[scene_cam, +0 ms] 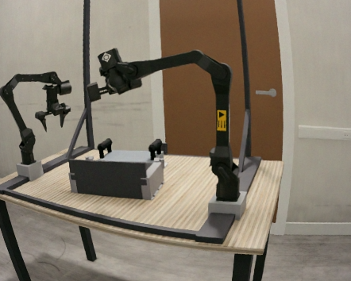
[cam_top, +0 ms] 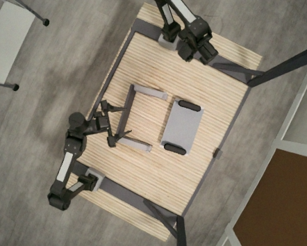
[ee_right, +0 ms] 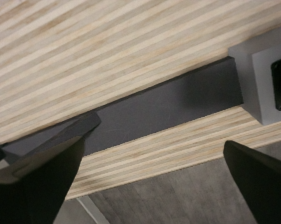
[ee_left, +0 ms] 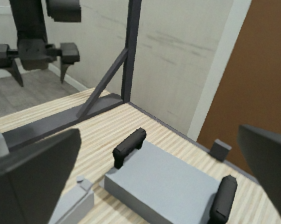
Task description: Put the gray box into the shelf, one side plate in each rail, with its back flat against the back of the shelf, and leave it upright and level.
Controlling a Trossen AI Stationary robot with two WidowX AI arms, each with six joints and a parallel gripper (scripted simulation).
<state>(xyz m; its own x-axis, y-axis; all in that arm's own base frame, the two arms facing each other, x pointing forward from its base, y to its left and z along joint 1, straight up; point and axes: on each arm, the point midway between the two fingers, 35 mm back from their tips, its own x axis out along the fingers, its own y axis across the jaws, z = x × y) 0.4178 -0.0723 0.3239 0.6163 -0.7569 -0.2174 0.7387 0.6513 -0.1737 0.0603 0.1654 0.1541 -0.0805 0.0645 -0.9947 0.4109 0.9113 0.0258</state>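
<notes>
My left gripper is now 320 mm above the gray box, 240 mm past it and 90 mm to the left of it. Also, from my left hand: shelf back wall (280 mm below, 70 mm ahead, 10 mm to the right).
The gray box is 35 cm to the left of my right hand, 17 cm below it and 13 cm behind it. From my right hand the other things lie so: shelf back wall: 43 cm to the left, 18 cm ahead, 13 cm below.
</notes>
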